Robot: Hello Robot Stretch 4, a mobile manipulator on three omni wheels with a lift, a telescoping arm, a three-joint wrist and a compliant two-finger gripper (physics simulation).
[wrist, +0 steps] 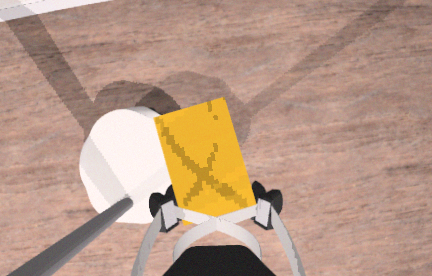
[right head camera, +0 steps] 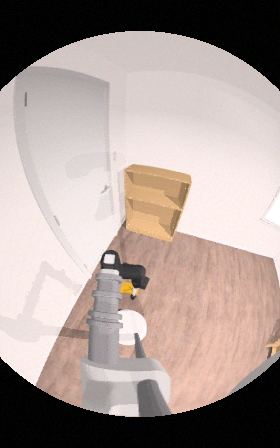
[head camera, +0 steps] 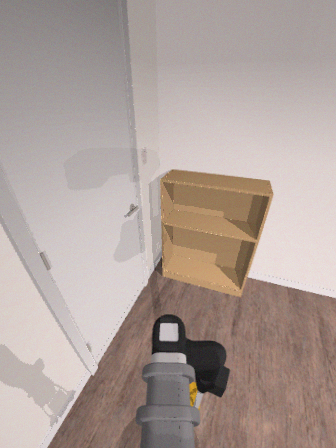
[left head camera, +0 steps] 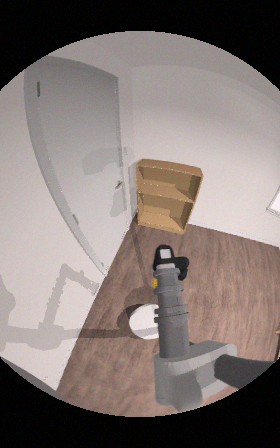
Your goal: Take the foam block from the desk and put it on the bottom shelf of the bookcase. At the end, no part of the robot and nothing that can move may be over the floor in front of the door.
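Places are measured from the robot's base along level axes (x right, y ahead, z up), in millimetres.
Where they show: gripper, fingertip midpoint: (wrist: 215, 197) (right head camera: 135, 290); robot's base, link origin: (wrist: 148, 161) (right head camera: 126, 326) (left head camera: 148, 320).
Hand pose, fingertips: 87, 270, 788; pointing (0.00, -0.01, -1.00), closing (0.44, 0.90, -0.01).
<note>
Each offset is from my fingertips to the top centre of the thing, as dx, dy, dz. "pt": to the spot under its first point. Level surfaces: height alone.
The yellow foam block @(-38, +10, +49) (head camera: 193, 395) (left head camera: 155, 283) (right head camera: 128, 288) (wrist: 205, 160) is held between the fingertips of my gripper (wrist: 215, 197), which is shut on it. The block hangs above the floor and reaches out past the fingertips in the wrist view. The arm hides much of it in the head views. The wooden bookcase @(pt +278, +1181, +245) (head camera: 220, 182) (left head camera: 170, 164) (right head camera: 157, 170) stands ahead in the corner, beyond the gripper and apart from it. Its bottom shelf @(dz -716) (head camera: 200, 272) (left head camera: 162, 221) (right head camera: 149, 229) shows no object. The desk cannot be made out clearly.
The shut grey door (head camera: 75, 125) (left head camera: 75, 125) (right head camera: 65, 125) is in the left wall, close to the bookcase. My round white base (left head camera: 142, 321) (right head camera: 134, 327) (wrist: 125, 165) is below the arm. Part of a wooden piece of furniture (right head camera: 273, 347) shows at the right edge.
</note>
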